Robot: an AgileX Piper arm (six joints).
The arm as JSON. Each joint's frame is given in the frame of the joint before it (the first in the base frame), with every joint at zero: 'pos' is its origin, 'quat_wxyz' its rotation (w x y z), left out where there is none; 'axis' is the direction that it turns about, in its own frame. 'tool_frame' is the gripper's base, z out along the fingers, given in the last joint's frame.
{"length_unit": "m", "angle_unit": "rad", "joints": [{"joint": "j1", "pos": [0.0, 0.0, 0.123], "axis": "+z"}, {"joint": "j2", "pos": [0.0, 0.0, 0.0], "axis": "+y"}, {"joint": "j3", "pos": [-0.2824, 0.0, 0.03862], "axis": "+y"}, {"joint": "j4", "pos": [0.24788, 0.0, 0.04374], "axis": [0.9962, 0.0, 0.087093]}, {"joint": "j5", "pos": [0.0, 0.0, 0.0], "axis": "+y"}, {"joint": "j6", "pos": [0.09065, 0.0, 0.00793], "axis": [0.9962, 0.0, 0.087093]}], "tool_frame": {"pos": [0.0, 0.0, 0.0], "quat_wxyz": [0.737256, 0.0, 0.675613, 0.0]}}
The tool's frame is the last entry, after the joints.
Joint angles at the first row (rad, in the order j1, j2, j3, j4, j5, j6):
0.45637, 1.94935, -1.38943, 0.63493, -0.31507, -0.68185
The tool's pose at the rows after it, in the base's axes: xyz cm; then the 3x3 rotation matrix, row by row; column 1 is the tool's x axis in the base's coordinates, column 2 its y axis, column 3 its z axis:
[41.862 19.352 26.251], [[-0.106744 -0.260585 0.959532], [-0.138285 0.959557 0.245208], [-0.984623 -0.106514 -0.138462]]
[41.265 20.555 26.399], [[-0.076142 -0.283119 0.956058], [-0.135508 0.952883 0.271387], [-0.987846 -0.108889 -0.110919]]
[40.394 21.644 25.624], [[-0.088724 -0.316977 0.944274], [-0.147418 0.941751 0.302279], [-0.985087 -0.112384 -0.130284]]
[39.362 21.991 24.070], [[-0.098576 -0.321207 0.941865], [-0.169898 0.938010 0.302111], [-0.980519 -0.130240 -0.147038]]
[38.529 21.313 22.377], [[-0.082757 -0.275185 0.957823], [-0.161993 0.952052 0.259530], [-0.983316 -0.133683 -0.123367]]
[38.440 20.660 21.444], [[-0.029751 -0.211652 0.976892], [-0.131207 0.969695 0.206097], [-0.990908 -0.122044 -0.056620]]
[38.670 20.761 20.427], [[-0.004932 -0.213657 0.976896], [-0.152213 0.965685 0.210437], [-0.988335 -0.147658 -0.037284]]
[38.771 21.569 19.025], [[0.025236 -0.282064 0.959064], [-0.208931 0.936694 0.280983], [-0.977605 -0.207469 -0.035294]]
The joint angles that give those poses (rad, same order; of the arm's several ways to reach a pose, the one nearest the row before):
0.47698, 1.94936, -1.38328, 0.60536, -0.40205, -0.64290
0.50696, 1.94936, -1.37887, 0.57340, -0.43159, -0.61426
0.53608, 1.94934, -1.35292, 0.55687, -0.43438, -0.59772
0.55854, 1.94936, -1.29102, 0.55182, -0.48185, -0.59421
0.56624, 1.95319, -1.20962, 0.55032, -0.59891, -0.56580
0.56624, 1.97468, -1.17189, 0.55032, -0.73358, -0.52896
0.56422, 2.00637, -1.16792, 0.51210, -0.77989, -0.51483
0.56420, 2.04648, -1.16793, 0.39612, -0.79491, -0.48394

